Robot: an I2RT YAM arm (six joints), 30 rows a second.
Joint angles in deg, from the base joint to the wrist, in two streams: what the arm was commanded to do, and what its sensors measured. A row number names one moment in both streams.
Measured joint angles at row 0:
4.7, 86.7, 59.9, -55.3, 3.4, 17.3
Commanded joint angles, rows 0 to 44:
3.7, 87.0, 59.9, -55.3, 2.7, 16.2
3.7, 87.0, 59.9, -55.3, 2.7, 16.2
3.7, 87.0, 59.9, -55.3, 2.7, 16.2
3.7, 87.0, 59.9, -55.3, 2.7, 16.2
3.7, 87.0, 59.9, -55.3, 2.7, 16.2
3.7, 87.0, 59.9, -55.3, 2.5, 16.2
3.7, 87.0, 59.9, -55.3, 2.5, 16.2
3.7, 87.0, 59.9, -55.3, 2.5, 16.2
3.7, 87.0, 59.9, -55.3, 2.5, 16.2
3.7, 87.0, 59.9, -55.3, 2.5, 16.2
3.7, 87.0, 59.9, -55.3, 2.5, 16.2
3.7, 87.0, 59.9, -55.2, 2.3, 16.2
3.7, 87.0, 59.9, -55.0, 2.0, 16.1
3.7, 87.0, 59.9, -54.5, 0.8, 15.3
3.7, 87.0, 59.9, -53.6, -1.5, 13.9
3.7, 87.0, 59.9, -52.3, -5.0, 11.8
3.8, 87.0, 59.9, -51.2, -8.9, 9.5
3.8, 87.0, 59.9, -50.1, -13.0, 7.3
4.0, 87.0, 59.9, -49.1, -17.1, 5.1
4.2, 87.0, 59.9, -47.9, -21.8, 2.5
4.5, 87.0, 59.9, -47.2, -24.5, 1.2
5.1, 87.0, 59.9, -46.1, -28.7, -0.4
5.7, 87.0, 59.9, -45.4, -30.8, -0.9
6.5, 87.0, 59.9, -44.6, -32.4, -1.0
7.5, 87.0, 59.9, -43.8, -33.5, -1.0
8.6, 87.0, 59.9, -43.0, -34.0, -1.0
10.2, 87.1, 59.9, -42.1, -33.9, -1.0
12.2, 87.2, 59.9, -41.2, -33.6, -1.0
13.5, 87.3, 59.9, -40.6, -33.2, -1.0
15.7, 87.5, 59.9, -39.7, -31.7, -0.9
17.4, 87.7, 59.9, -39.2, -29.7, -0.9
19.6, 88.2, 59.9, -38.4, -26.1, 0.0
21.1, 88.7, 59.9, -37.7, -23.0, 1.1
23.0, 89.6, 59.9, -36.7, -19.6, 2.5
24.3, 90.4, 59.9, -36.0, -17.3, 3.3
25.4, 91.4, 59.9, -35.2, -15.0, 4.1
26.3, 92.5, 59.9, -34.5, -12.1, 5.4
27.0, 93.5, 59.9, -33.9, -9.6, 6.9
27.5, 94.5, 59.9, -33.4, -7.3, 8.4
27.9, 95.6, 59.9, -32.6, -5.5, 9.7
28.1, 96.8, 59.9, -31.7, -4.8, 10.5
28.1, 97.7, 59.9, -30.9, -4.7, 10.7
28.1, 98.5, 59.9, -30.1, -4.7, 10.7
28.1, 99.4, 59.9, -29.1, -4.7, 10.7
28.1, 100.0, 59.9, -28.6, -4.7, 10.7
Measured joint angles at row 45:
27.7, 98.3, 59.9, -29.7, -8.8, 8.3
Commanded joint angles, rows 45 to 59:
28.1, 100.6, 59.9, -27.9, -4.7, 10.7
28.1, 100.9, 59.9, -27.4, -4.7, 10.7
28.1, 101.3, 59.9, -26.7, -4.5, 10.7
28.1, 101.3, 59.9, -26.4, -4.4, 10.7
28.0, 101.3, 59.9, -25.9, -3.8, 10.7
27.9, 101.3, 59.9, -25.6, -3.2, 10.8
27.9, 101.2, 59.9, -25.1, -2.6, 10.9
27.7, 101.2, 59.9, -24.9, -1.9, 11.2
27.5, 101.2, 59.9, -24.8, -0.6, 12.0
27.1, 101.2, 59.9, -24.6, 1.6, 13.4
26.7, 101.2, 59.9, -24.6, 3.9, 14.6
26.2, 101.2, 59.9, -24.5, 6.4, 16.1
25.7, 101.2, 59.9, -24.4, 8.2, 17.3
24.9, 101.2, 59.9, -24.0, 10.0, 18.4
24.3, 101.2, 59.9, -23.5, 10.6, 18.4
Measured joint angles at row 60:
26.5, 101.0, 59.9, -24.3, 2.8, 14.9
